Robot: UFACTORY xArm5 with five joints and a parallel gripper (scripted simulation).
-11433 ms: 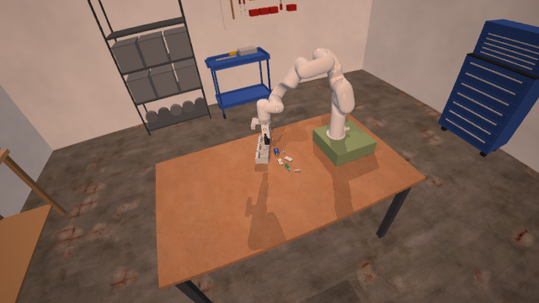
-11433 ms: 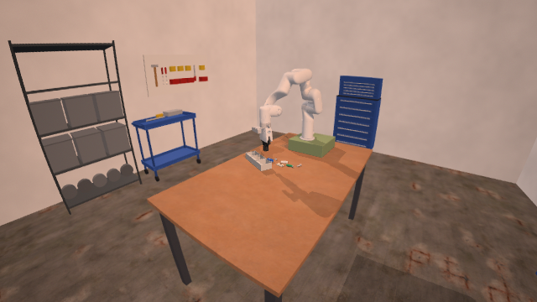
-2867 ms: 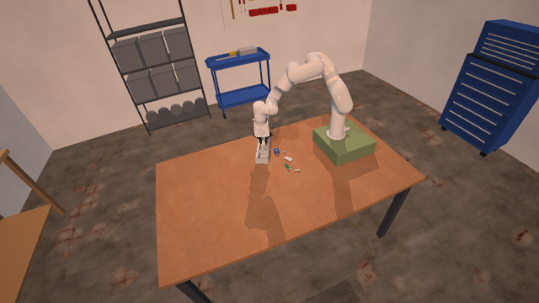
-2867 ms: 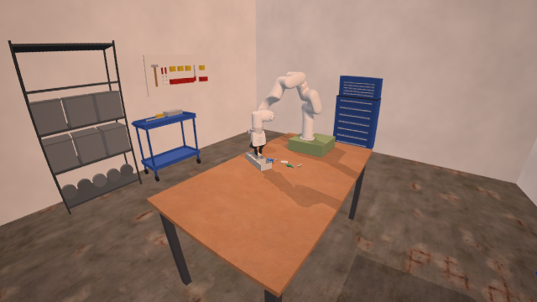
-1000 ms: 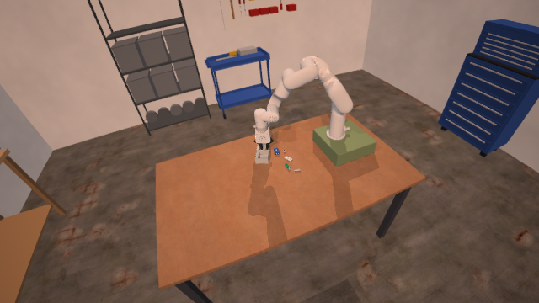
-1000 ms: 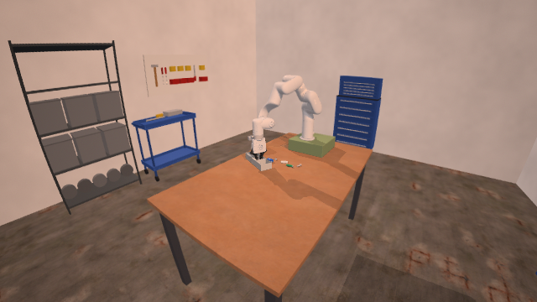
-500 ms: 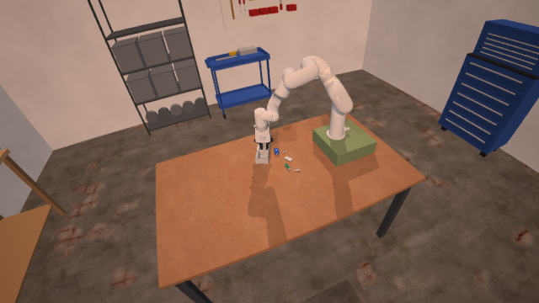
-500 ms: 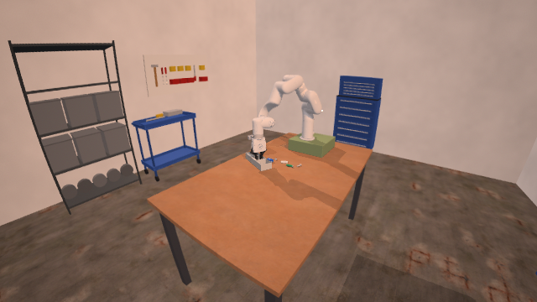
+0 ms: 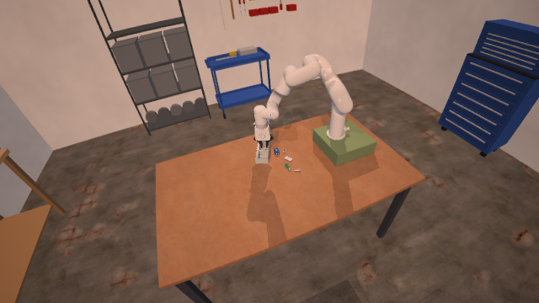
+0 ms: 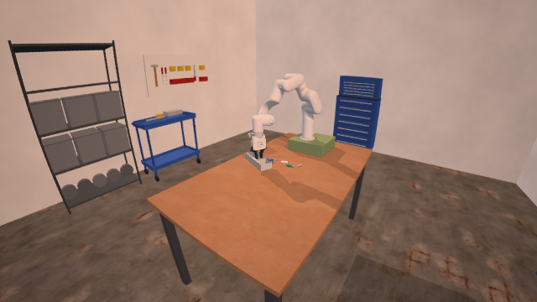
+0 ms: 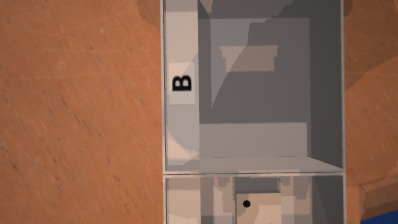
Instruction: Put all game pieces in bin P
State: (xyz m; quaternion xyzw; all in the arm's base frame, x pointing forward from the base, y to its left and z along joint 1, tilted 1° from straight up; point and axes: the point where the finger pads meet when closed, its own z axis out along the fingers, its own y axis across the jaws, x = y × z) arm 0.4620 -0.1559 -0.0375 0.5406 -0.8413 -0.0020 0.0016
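Now: hand 10 mm short of the bin marked P and 40 mm above it. The rest, counted from my hand: hex nut 120 mm behind, 70 mm to the left, 50 mm below; then blue block battery 70 mm behind, 60 mm to the left, 50 mm below; then cream domino 50 mm below.
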